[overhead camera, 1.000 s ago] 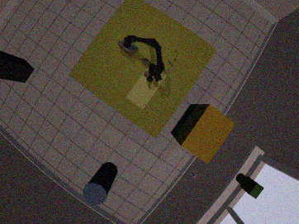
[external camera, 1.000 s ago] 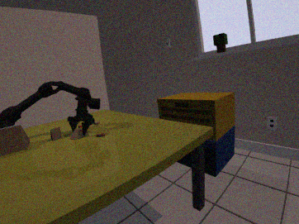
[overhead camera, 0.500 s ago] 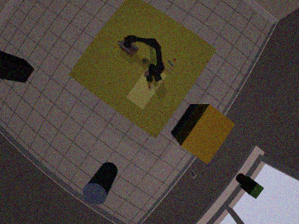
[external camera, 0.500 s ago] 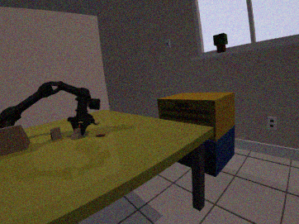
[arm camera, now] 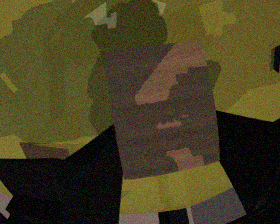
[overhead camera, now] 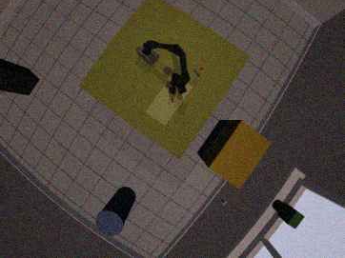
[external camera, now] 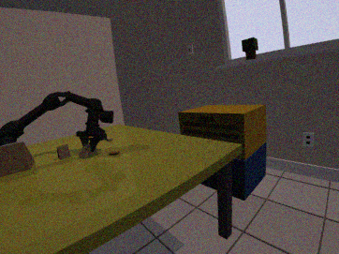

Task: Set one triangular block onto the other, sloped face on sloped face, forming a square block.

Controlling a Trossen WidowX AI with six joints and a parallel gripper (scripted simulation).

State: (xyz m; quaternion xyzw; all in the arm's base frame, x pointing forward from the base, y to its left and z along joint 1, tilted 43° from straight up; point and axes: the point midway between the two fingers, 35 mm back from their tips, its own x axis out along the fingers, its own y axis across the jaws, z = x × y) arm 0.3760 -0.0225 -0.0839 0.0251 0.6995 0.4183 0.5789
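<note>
The brown piece is 10 cm ahead of my gripper tip, 10 cm to the right of it and 1 cm below it.
</note>
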